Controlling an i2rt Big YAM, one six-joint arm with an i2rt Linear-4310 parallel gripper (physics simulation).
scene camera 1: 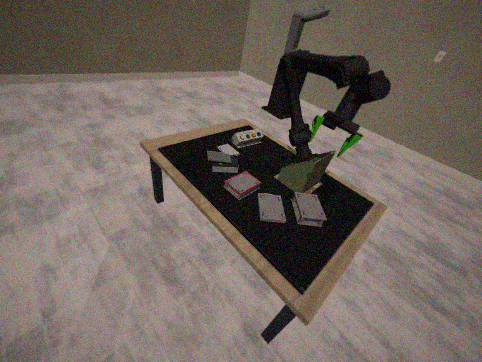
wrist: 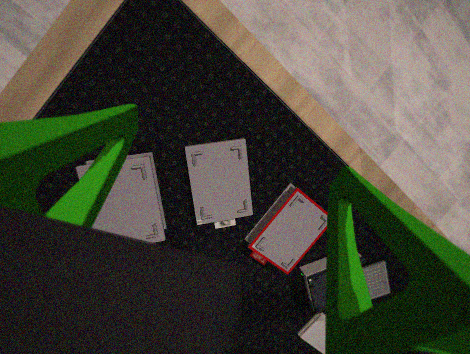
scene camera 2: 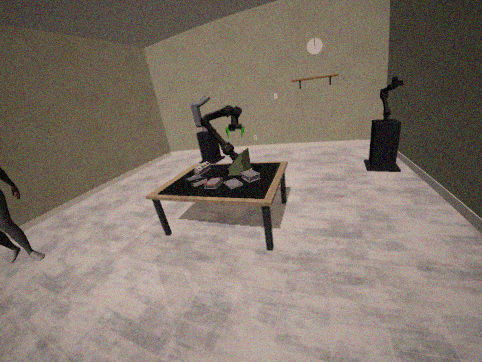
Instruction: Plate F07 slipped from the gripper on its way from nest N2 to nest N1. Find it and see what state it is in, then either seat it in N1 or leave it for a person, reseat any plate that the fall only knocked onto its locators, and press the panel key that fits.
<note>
My gripper (scene camera 1: 323,149) is open, holding nothing.
My gripper shows as well in the wrist view (wrist: 241,147).
</note>
